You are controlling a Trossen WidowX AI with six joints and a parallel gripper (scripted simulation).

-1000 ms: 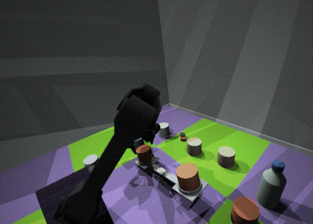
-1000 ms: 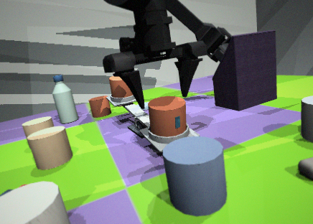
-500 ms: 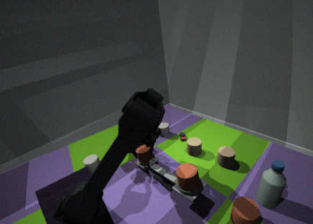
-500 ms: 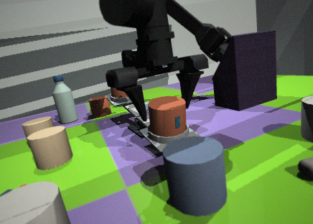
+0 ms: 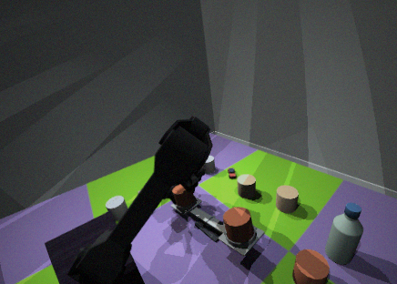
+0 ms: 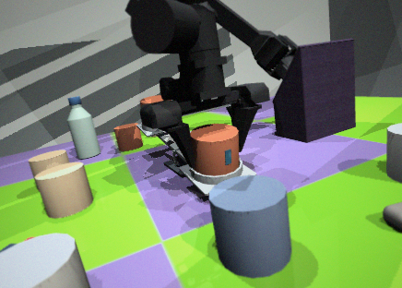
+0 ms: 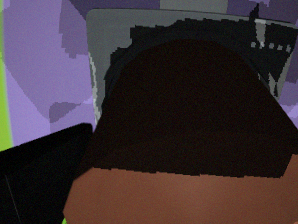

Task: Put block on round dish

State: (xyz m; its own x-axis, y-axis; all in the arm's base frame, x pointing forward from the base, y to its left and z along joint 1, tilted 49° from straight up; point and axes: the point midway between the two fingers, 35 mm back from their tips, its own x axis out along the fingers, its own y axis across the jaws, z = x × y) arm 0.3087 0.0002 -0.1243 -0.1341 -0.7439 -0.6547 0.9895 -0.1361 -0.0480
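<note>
My gripper tip is 4 cm short of the blue-grey cylinder, 14 cm to the right of it and 1 cm above it. From my gripper tip the other things lie so: pale disc: 13 cm behind, 36 cm to the right, 4 cm below; then pale teal block: 1 cm below; then red-and-black object: 28 cm ahead, 1 cm to the right, 3 cm below.
</note>
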